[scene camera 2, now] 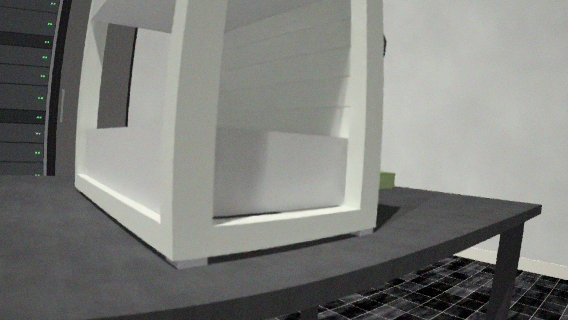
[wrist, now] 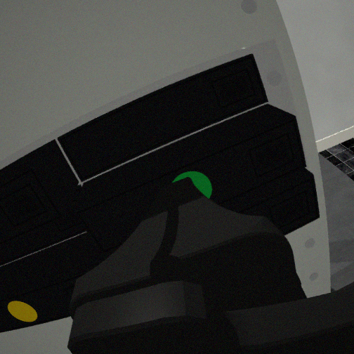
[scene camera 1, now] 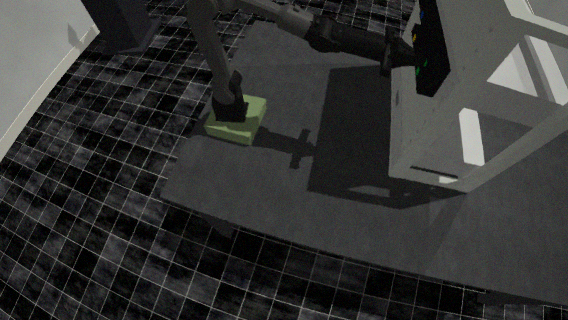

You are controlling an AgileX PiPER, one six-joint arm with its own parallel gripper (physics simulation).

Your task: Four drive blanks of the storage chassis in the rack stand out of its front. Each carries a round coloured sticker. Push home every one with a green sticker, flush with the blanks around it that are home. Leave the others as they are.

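Note:
The black storage chassis point(scene camera 1: 434, 60) is set in the front of the pale rack point(scene camera 1: 420, 135) point(scene camera 2: 195, 125) point(wrist: 125, 65). My gripper point(scene camera 1: 414, 59) point(wrist: 182, 199) is shut, its fingertips at a green sticker point(wrist: 201, 184), which they partly cover; whether they touch is hard to tell. The blank under this sticker point(wrist: 240, 145) stands out past the blank above it point(wrist: 165, 122). The blank below point(wrist: 295, 204) appears to stand out farther; its sticker is hidden by the gripper in the wrist view. Scene camera 1 shows two green stickers point(scene camera 1: 425, 63) point(scene camera 1: 417, 72), a yellow sticker point(scene camera 1: 414, 37) point(wrist: 22, 311) and a blue sticker point(scene camera 1: 422, 15).
The rack stands on a dark grey table point(scene camera 1: 280, 200) point(scene camera 2: 75, 280). The arm's base sits on a light green block point(scene camera 1: 230, 132) point(scene camera 2: 387, 180) left of the rack in scene camera 1. A dark cabinet point(scene camera 1: 122, 25) stands beyond the table.

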